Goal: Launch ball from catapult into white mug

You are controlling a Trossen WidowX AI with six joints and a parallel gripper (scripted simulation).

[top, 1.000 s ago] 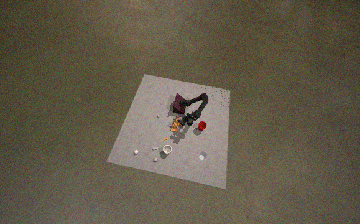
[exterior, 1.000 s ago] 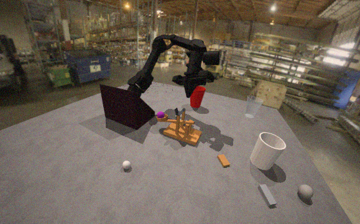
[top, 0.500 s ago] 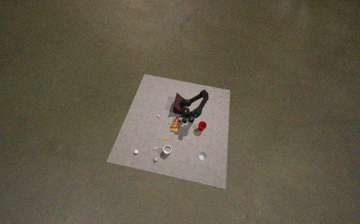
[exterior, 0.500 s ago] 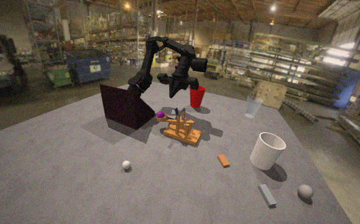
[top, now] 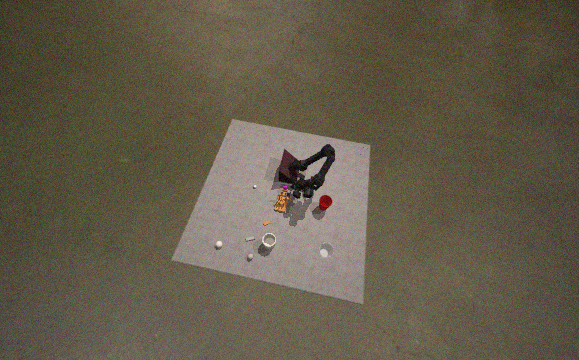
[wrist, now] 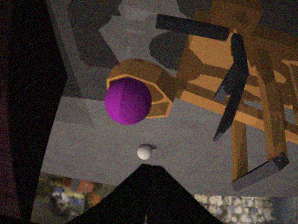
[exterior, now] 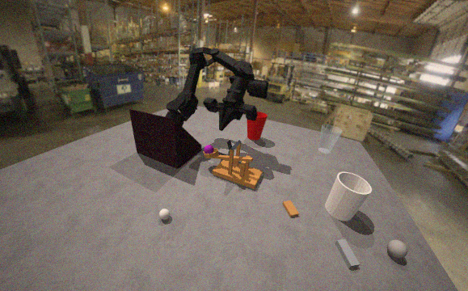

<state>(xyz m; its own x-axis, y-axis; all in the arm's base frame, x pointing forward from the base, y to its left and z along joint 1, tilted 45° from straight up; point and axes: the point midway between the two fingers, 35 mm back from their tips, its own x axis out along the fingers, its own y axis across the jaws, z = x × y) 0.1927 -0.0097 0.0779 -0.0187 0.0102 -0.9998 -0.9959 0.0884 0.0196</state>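
My gripper tip is 2 cm past the purple ball, 4 cm to the left of it and 6 cm above it. From my gripper tip the other things lie so: white ball: 1 cm behind, 28 cm to the right, 11 cm below; catapult: 5 cm ahead, 3 cm to the right, 7 cm below; red cup: 6 cm ahead, 27 cm to the left, 9 cm below.
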